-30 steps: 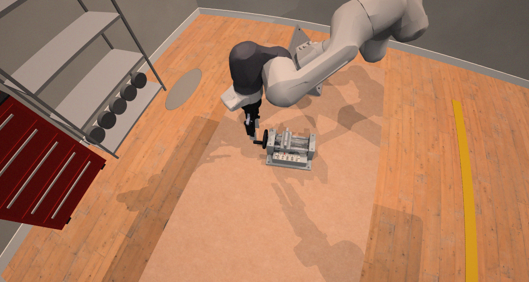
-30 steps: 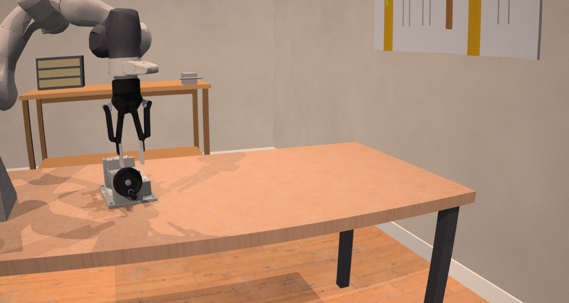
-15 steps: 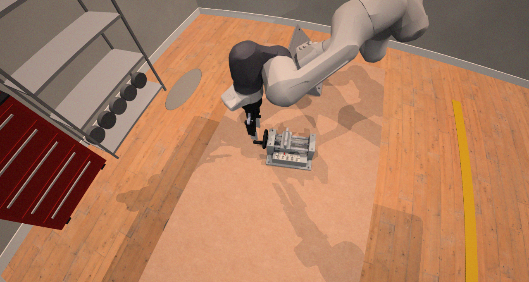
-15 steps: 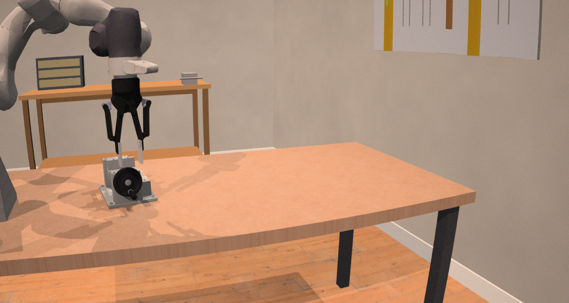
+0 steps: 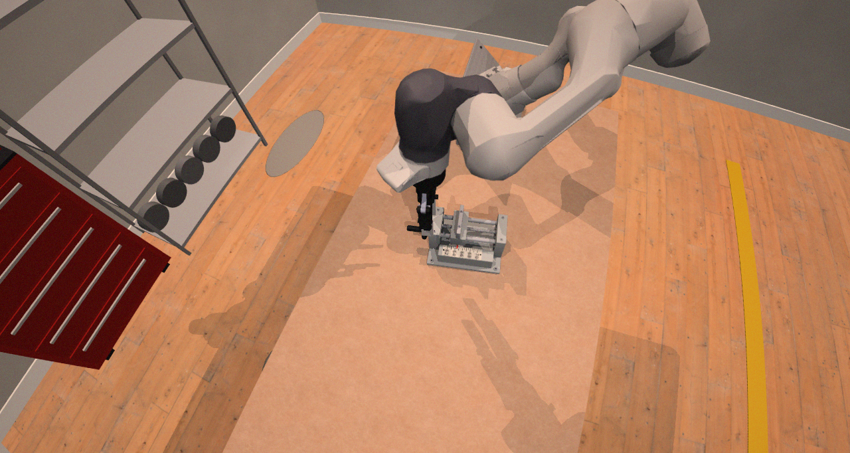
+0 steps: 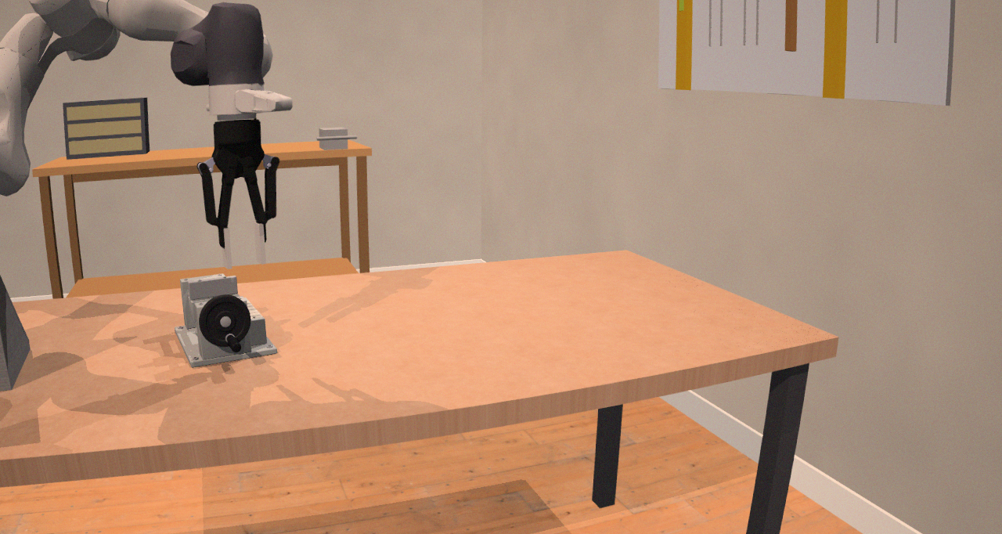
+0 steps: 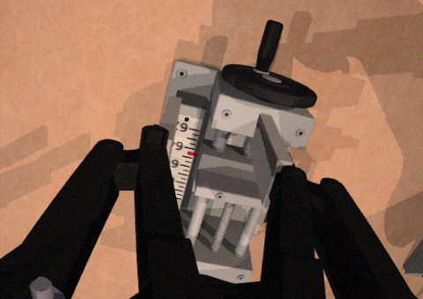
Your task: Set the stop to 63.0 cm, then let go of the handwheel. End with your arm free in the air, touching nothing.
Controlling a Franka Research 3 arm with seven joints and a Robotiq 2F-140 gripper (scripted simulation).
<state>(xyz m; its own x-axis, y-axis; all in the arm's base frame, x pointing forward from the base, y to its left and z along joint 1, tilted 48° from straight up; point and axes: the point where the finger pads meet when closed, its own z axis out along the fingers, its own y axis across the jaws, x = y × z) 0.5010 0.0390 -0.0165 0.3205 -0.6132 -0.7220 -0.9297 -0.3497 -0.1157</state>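
My gripper is now 3 cm past the black handwheel, 5 cm to the left of it and 14 cm above it. Also, from my hand: sliding stop: 5 cm behind, 6 cm to the left, 10 cm below.
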